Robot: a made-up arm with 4 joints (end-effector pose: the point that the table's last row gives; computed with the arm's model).
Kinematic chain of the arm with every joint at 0, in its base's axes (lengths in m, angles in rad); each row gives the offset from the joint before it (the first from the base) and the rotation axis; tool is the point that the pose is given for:
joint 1: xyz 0 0 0.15 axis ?
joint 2: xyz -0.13 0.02 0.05 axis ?
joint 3: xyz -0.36 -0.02 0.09 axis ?
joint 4: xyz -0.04 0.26 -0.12 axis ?
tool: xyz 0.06 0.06 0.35
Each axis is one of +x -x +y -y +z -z.
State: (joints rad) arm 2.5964 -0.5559 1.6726 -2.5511
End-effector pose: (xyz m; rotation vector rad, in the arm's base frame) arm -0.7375 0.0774 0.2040 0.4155 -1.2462 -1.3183
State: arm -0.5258 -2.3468 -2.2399 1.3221
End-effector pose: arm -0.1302 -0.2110 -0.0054 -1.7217 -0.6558 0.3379
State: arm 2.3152 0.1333 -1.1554 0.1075
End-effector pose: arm -0.2288 -0.0693 -0.2336 -1.9747 0.3308 -1.4066
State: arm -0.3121 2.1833 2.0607 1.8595
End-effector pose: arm 0.3291 0.3572 0.2990 0.4791 2.1358 1.6467
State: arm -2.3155 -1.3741 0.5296 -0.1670
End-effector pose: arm -0.5247 0.0044 -0.3611 2.0026 -2.0266 0.2092
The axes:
joint 1: -x
joint 2: -z
joint 3: -y
joint 4: -z

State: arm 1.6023 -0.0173 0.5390 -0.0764
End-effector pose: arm -0.6002 0.3351 -0.1770 -1.5743 -0.3451 0.5027
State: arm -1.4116 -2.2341 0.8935 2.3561
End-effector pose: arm 0.0952 -0.3322 -0.3235 2.0296 0.6199 0.3517
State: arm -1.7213 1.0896 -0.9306 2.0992
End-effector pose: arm -0.0763 -0.3276 0.3617 -0.4522 2.6807 -0.8175
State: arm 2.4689 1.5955 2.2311 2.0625
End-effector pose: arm 0.0419 -0.4370 -0.1811 0.4990 -1.9714 1.9566
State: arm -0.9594 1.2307 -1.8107 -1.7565
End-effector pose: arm 0.1046 -0.0311 0.4406 2.7633 -0.0576 0.4848
